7 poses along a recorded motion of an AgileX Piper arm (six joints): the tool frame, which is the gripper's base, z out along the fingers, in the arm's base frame.
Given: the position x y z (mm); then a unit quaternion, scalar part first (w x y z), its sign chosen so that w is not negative.
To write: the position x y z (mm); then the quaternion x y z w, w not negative. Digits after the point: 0 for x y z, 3 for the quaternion.
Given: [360 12 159 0.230 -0.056 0.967 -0.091]
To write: [360 12 159 -0.056 0.967 -0.091 0.230]
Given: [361 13 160 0.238 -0.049 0.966 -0.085]
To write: [361 13 160 -0.049 0.966 -0.085 0.238]
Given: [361 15 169 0.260 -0.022 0.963 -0.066]
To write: [361 15 169 -0.022 0.963 -0.066 0.260]
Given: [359 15 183 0.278 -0.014 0.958 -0.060]
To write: [359 15 183 -0.014 0.958 -0.060 0.278]
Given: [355 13 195 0.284 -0.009 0.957 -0.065]
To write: [355 13 195 -0.009 0.957 -0.065 0.284]
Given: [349 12 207 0.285 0.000 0.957 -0.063]
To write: [349 12 207 0.000 0.957 -0.063 0.285]
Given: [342 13 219 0.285 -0.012 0.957 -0.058]
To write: [342 13 219 -0.012 0.957 -0.058 0.285]
